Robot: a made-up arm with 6 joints. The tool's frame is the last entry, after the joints.
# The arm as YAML. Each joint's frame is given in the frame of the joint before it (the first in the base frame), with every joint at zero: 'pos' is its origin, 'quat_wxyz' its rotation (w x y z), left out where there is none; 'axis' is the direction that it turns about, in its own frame. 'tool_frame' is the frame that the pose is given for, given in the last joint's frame.
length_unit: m
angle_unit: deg
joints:
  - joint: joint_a
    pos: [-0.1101, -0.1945, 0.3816]
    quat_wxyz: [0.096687, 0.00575, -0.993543, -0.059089]
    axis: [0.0, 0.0, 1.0]
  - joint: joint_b
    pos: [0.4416, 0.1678, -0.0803]
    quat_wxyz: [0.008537, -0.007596, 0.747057, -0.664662]
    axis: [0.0, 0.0, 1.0]
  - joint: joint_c
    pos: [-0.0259, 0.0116, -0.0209]
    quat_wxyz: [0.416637, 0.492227, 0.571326, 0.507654]
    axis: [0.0, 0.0, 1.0]
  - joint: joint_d
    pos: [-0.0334, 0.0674, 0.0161]
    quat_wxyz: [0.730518, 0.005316, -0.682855, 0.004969]
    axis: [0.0, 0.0, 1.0]
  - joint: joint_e
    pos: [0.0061, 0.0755, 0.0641]
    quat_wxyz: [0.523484, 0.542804, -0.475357, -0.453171]
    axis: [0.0, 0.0, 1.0]
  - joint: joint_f
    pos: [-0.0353, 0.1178, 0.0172]
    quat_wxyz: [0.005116, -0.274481, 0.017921, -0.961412]
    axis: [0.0, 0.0, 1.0]
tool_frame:
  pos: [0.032, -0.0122, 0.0]
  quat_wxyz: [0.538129, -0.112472, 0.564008, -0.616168]
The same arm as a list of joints. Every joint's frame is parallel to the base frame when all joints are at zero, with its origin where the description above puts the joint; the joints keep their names.
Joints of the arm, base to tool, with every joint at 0 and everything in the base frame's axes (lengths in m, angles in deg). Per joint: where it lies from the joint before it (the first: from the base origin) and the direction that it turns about. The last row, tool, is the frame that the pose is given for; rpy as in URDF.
joint_a: axis -0.192804 0.116302 -0.97432 xyz -0.1101 -0.1945 0.3816
joint_b: axis 0 -1 0 xyz -0.4178 0.1472 0.1827
joint_c: axis 0.990311 0.137402 -0.0201 xyz -0.0232 0.0209 0.0163
joint_d: axis 0.041201 0.047301 -0.998031 xyz 0.0244 -0.0637 -0.0355
joint_e: axis -1 0 0 xyz 0.0191 -0.0709 -0.0668
joint_f: axis -0.848678 0.526187 0.053599 xyz -0.0172 -0.0304 -0.1192
tool: xyz -0.0173 -0.0267 -0.0127 rpy 163.96 53.87 11.98

